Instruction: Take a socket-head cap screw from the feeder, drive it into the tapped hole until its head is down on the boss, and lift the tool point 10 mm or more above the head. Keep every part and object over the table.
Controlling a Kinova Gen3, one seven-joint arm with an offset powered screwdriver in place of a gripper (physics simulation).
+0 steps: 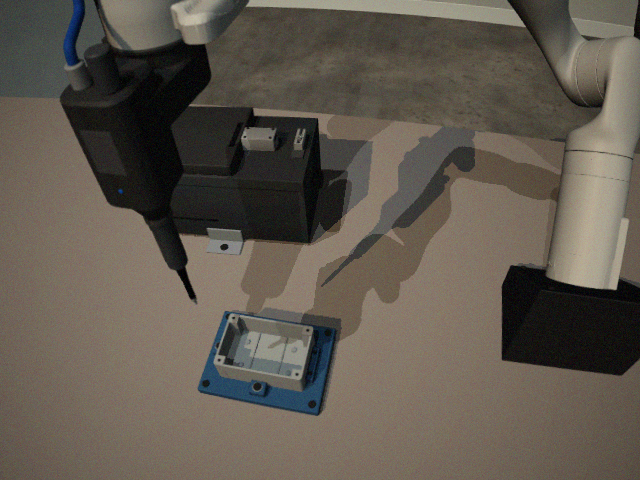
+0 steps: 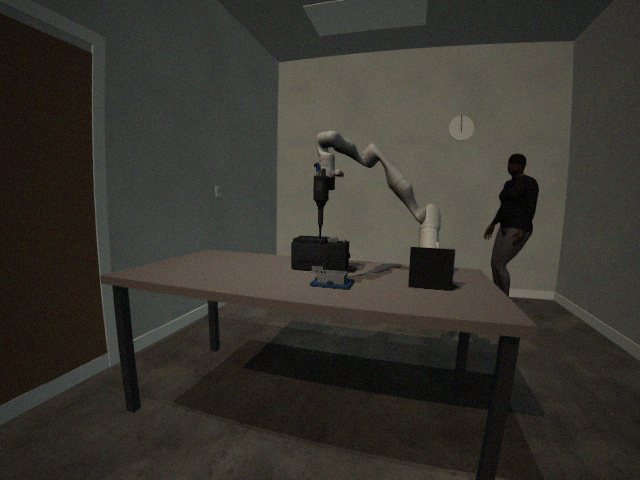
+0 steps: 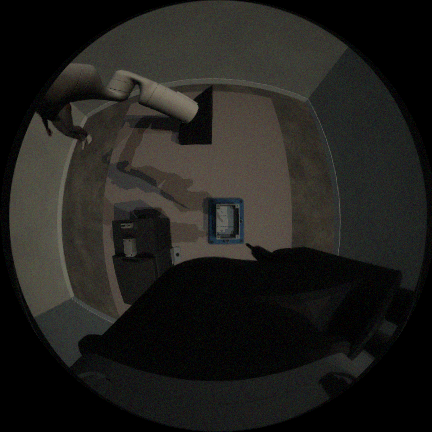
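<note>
My screwdriver (image 1: 194,300) (image 2: 320,236) (image 3: 247,244) hangs in the air, its bit pointing down, left of and above the open enclosure. A tiny light piece at the bit's end looks like the cap screw (image 1: 194,301); it is too small to see well. The light grey enclosure (image 1: 258,378) (image 2: 333,277) (image 3: 227,220) sits on a blue plate (image 1: 227,390) (image 2: 343,285) (image 3: 212,220), with holes in its corner bosses. I cannot tell which is the tapped hole. The black feeder (image 1: 273,206) (image 2: 320,253) (image 3: 137,280) stands behind, with a small light outlet (image 1: 299,138) on top.
A small metal bracket (image 1: 224,242) (image 3: 176,254) is at the feeder's front foot. The arm's base stands on a black block (image 1: 563,330) (image 2: 431,267) (image 3: 205,130) at the right. A person (image 2: 516,201) (image 3: 62,122) stands beyond the table (image 2: 232,273).
</note>
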